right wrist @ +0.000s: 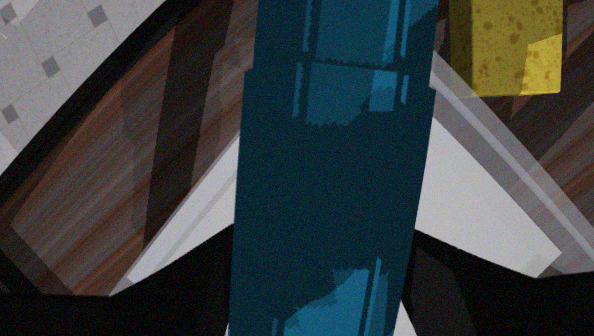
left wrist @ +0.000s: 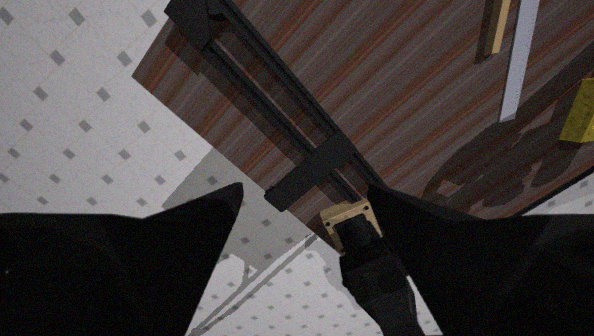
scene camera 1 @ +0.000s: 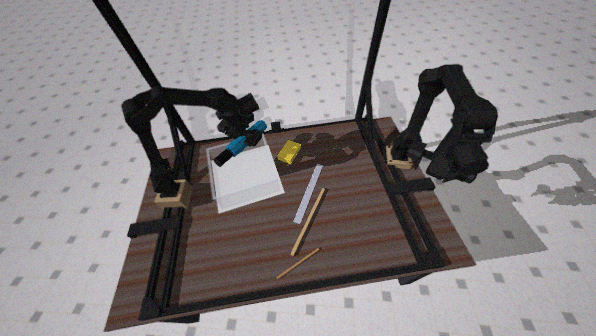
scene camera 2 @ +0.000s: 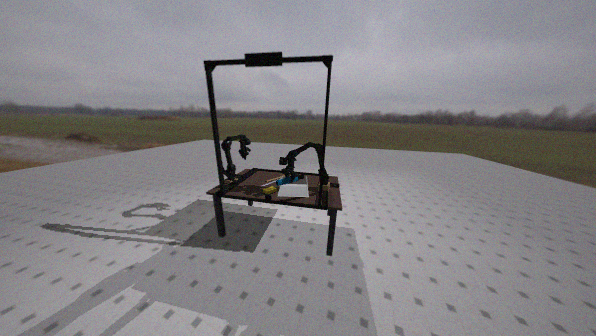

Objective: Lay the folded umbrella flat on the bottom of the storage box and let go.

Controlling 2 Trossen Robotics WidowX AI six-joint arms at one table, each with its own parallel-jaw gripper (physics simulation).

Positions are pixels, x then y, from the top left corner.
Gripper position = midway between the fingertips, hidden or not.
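A folded umbrella (right wrist: pixel 336 116) is held by the right gripper (scene camera 1: pixel 245 143) and touches nothing else. On the table are a storage box (scene camera 1: pixel 251 174), a grey flat strip (left wrist: pixel 525 24) and a yellow block (right wrist: pixel 496 55), which lies there. The left gripper (scene camera 1: pixel 428 175), meanwhile, is open and holds nothing.
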